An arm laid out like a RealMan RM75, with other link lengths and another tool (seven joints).
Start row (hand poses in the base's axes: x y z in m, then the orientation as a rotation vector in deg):
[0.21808, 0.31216, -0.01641, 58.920, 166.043, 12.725]
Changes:
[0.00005, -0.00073, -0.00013, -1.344, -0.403, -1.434]
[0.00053, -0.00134, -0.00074, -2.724, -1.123, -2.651]
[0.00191, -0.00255, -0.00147, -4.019, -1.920, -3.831]
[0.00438, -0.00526, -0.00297, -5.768, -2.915, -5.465]
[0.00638, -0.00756, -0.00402, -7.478, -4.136, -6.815]
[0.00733, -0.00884, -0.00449, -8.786, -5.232, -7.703]
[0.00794, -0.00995, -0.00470, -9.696, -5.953, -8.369]
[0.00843, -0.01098, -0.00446, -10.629, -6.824, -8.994]
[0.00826, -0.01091, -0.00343, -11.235, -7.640, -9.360]
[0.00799, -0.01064, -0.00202, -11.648, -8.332, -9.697]
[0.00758, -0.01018, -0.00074, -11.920, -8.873, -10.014]
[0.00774, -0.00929, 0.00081, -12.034, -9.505, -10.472]
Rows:
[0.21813, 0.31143, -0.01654, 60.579, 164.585, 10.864]
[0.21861, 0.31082, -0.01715, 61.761, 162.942, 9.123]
[0.21999, 0.30961, -0.01788, 62.842, 161.251, 7.562]
[0.22246, 0.30690, -0.01938, 64.344, 158.984, 5.444]
[0.22446, 0.30460, -0.02043, 65.319, 156.681, 3.535]
[0.22541, 0.30332, -0.02090, 65.772, 154.862, 2.181]
[0.22602, 0.30221, -0.02111, 66.156, 153.595, 1.229]
[0.22651, 0.30118, -0.02087, 66.403, 152.218, 0.329]
[0.22634, 0.30125, -0.01984, 66.395, 151.140, -0.128]
[0.22607, 0.30152, -0.01843, 66.439, 150.236, -0.377]
[0.22566, 0.30198, -0.01715, 66.551, 149.509, -0.504]
[0.22582, 0.30287, -0.01560, 66.831, 148.659, -0.380]

